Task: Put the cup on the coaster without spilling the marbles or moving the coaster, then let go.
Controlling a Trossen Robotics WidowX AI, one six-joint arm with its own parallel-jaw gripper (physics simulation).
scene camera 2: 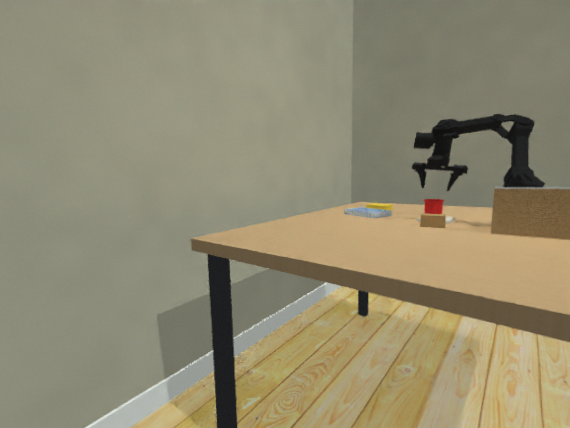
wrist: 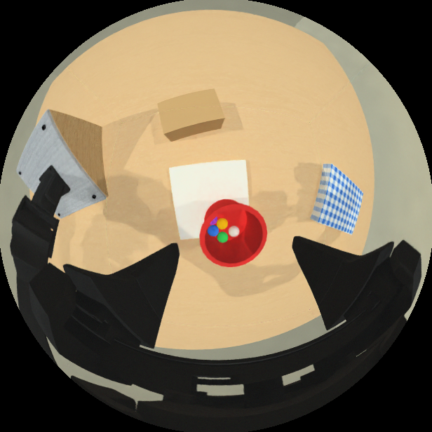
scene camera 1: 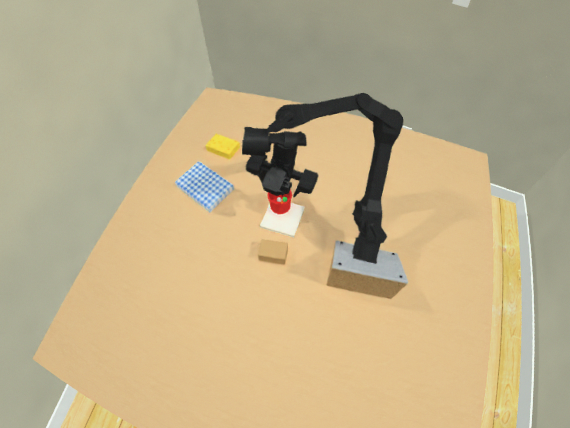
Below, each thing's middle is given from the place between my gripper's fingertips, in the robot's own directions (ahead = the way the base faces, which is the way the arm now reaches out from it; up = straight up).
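There is the red cup (wrist: 237,250), 80 mm below my hand, 10 mm ahead of it and 10 mm to the right of it. The white square coaster (scene camera 1: 287,223) is 120 mm below my hand, 20 mm to the left of it and 10 mm behind it. As for the tan block (wrist: 196,112), I find it 150 mm to the left of my hand, 100 mm below it and 20 mm behind it.
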